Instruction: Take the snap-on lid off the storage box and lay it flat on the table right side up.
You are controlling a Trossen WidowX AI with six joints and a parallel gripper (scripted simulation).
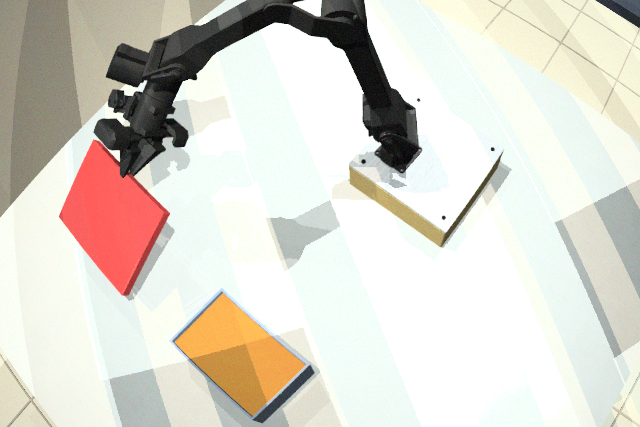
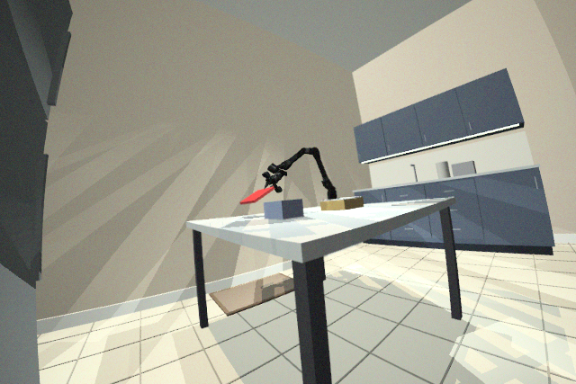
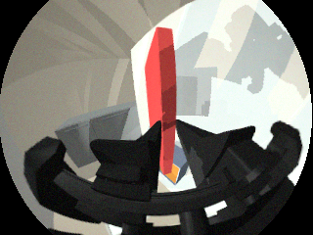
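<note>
Right now my gripper tip is 7 cm short of the red lid and 3 cm above it. The rest, counted from my gripper tip: storage box 33 cm to the left, 14 cm below, 8 cm ahead.
</note>
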